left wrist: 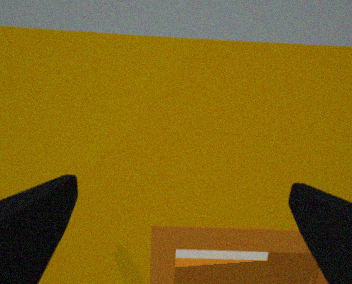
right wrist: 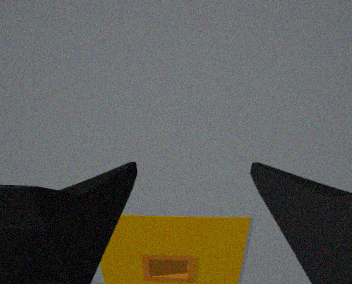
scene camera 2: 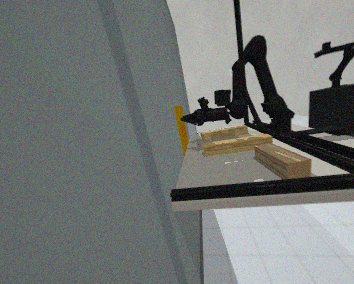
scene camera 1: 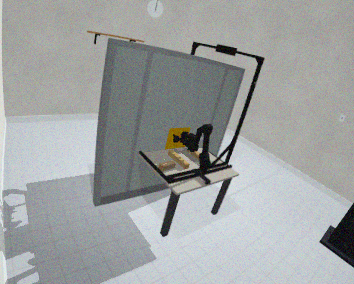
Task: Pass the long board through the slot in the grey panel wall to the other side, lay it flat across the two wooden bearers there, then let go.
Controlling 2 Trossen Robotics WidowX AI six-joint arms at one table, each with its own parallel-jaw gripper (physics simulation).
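Frame: origin at the left arm's base, x ahead, y left, z up, level; centimetres.
Where they show: left gripper, fingertip midpoint: (left wrist: 185, 189) (scene camera 2: 181, 118) (scene camera 1: 177, 134); right gripper, fingertip midpoint: (right wrist: 193, 167); left arm's base, origin of the base link: (scene camera 2: 280, 131) (scene camera 1: 202, 170).
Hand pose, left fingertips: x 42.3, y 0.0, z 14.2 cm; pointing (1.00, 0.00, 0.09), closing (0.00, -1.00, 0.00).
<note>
Each offset is from my left fingertips to the centre of the thing. Level surfaces: height alone.
The grey panel wall (scene camera 1: 125, 120) (scene camera 2: 75, 150) carries a yellow plate (scene camera 1: 170, 144) (scene camera 2: 183, 140) (left wrist: 175, 100) (right wrist: 220, 242). The slot's orange-brown rim (left wrist: 162, 240) (right wrist: 145, 267) shows low in both wrist views. My left gripper (scene camera 1: 175, 137) (scene camera 2: 183, 119) (left wrist: 185, 189) is open and empty, close in front of the yellow plate, above the slot. My right gripper (right wrist: 193, 167) is open and empty, facing the wall with the slot below its fingertips. Two light wooden bars, one @(dz -13.9, dx -20.5, dy +10.1 cm) (scene camera 1: 178, 159) (scene camera 2: 235, 144) nearer and one @(dz -13.9, dx -19.9, dy -14.1 cm) (scene camera 2: 224, 132) behind, lie on the table. I cannot make out the long board.
A darker brown wooden block @(dz -13.8, dx -27.3, dy +27.1 cm) (scene camera 1: 166, 165) (scene camera 2: 282, 161) lies beside the light bars on the table @(dz -16.1 cm) (scene camera 1: 212, 179) (scene camera 2: 215, 175). Black rails (scene camera 2: 260, 188) edge the table. A tall black frame (scene camera 1: 245, 107) rises behind the left arm. An orange shelf (scene camera 1: 115, 35) shows above the wall.
</note>
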